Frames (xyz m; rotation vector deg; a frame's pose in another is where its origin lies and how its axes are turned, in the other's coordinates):
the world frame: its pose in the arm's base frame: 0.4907 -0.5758 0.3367 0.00 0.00 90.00
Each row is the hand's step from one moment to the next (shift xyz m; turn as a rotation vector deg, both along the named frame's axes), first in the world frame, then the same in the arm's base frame.
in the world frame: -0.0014 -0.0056 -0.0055 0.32 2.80 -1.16
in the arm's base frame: 0.0056 -0.0014 -0.0055 -2.80 0.32 -1.16
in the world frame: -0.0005 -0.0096 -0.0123 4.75 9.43 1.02
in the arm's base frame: 0.0096 -0.0005 -0.0123 -9.43 4.75 1.02
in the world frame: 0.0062 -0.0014 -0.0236 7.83 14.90 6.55
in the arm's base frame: 0.0014 0.0062 -0.0236 -14.90 7.83 6.55
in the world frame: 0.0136 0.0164 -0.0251 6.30 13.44 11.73
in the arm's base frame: -0.0164 0.0136 -0.0251 -13.44 6.30 11.73
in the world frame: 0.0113 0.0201 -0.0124 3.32 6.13 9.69
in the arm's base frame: -0.0201 0.0113 -0.0124 -6.13 3.32 9.69
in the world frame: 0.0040 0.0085 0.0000 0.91 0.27 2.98
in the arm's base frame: -0.0085 0.0040 0.0000 -0.27 0.91 2.98
